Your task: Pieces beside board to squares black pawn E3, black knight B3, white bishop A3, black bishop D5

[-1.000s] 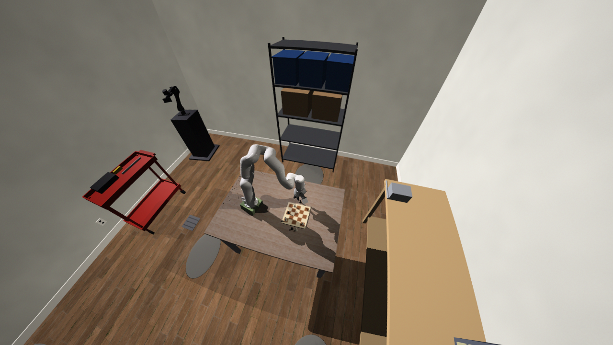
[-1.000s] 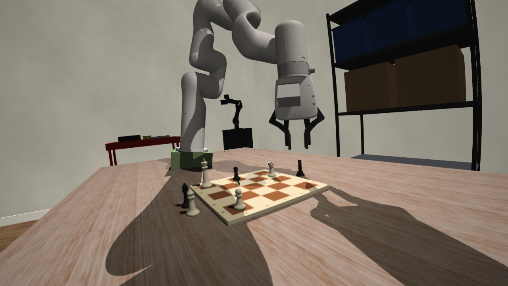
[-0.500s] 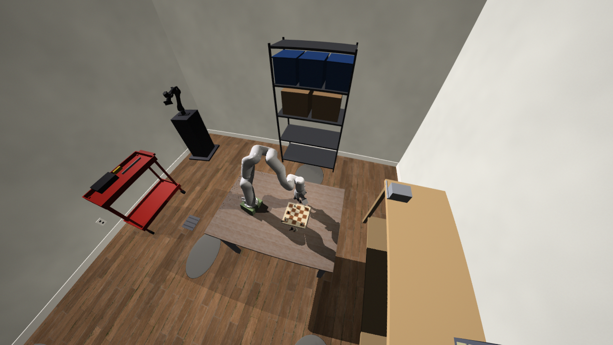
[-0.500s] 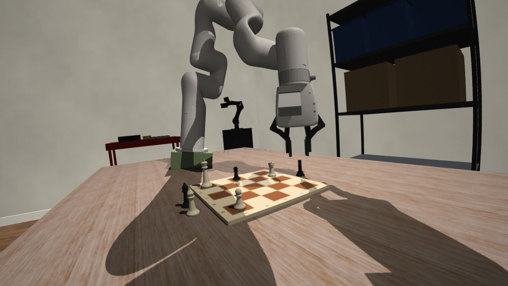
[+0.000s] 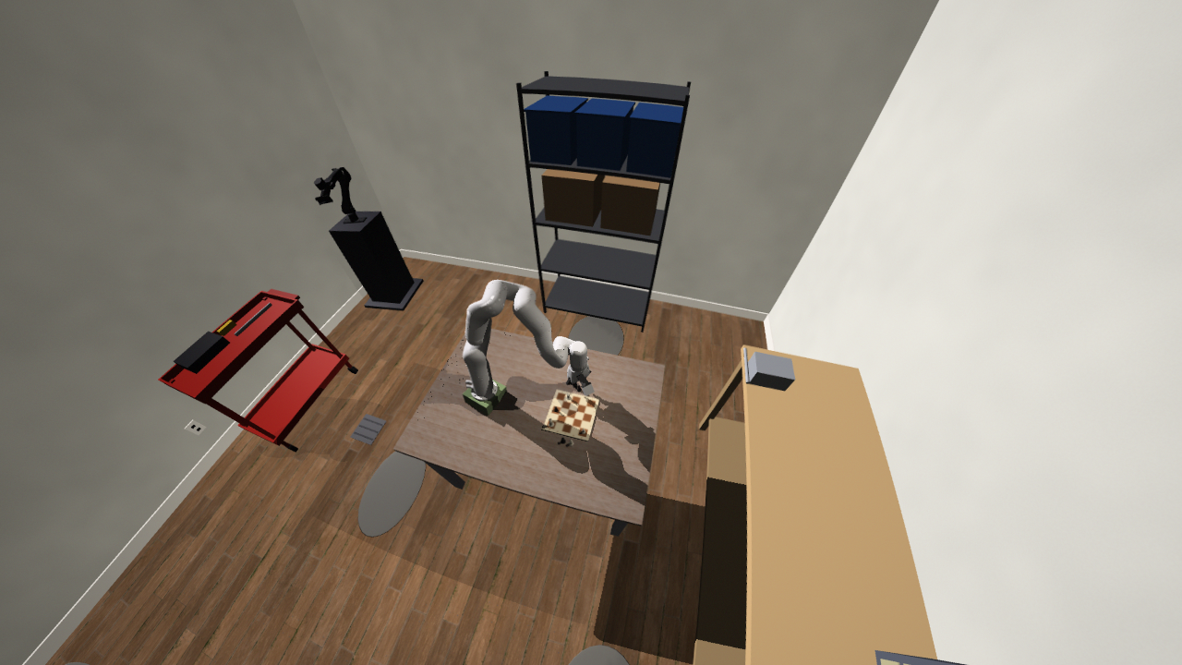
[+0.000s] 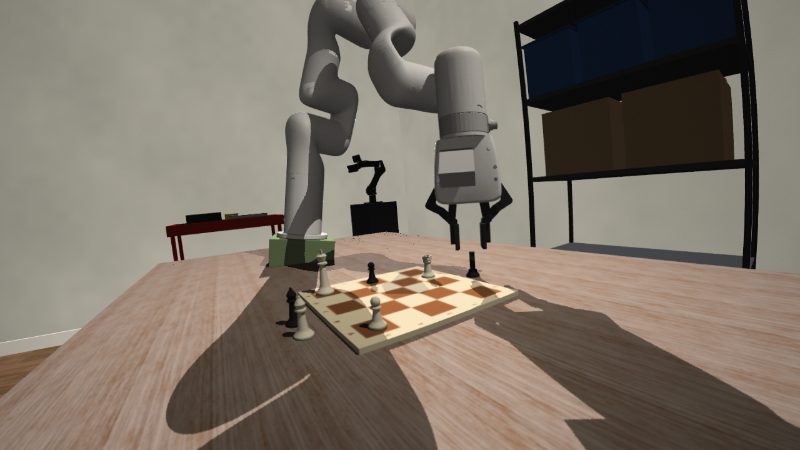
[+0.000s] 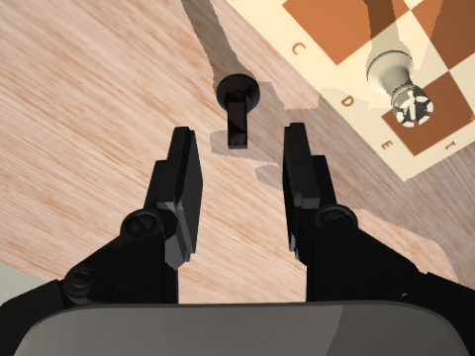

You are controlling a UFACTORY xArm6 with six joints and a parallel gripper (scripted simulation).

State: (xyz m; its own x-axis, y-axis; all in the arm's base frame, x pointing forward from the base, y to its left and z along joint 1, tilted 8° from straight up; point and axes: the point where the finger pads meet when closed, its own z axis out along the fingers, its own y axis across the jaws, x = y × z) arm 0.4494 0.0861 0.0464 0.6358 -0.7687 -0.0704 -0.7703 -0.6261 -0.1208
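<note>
Right now my hand is 5 cm above the tall black piece. Round my hand: black pawn 9 cm behind, 13 cm to the right, 5 cm below; then chessboard 2 cm behind, 14 cm to the right, 6 cm below; then tall white piece 10 cm behind, 20 cm to the right, 3 cm below.
</note>
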